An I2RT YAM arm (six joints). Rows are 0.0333 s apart.
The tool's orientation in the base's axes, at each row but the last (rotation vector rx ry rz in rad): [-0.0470 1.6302 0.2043]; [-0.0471 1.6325 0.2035]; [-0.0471 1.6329 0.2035]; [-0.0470 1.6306 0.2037]
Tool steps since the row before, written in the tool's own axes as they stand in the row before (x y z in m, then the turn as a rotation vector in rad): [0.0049 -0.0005 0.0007 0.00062 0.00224 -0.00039]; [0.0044 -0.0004 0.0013 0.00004 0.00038 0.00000]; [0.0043 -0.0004 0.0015 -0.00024 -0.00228 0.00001]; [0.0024 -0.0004 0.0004 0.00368 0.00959 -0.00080]
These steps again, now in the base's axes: [0.0004 0.0001 -0.0050 -0.00077 0.00220 -0.00036]; [0.0010 0.0002 -0.0045 -0.00006 0.00038 0.00000]; [0.0012 0.0002 -0.0044 0.00038 -0.00226 0.00000]; [0.0003 -0.0001 -0.0024 -0.00253 0.00964 -0.00262]
